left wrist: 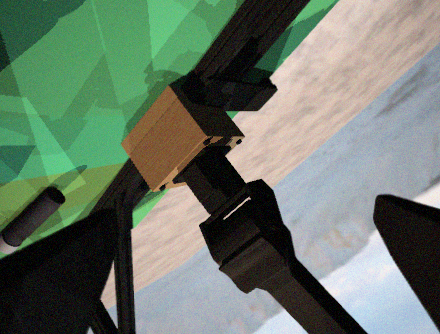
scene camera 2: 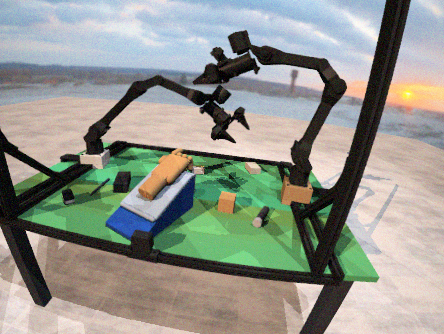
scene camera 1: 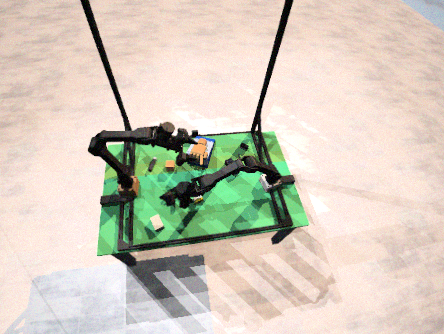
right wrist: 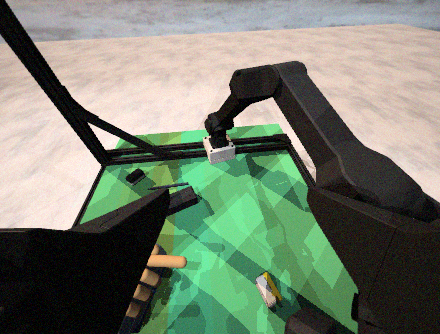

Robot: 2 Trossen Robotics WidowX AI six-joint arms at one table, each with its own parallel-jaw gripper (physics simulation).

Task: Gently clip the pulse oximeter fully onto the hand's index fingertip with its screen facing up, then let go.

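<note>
The pulse oximeter, seemingly the small white-and-yellow piece, lies on the green table apart from the hand; its screen cannot be made out. The tan hand rests on a blue wedge with a pale top. Its extended index finger is bare. My left gripper is open and empty above the table. My right gripper is open and empty, high above the table. The hand and oximeter do not show in the left wrist view.
A tan cube and a dark cylinder lie beside the wedge. A pale block lies farther off. A black box and a thin pen lie on the wedge's other side.
</note>
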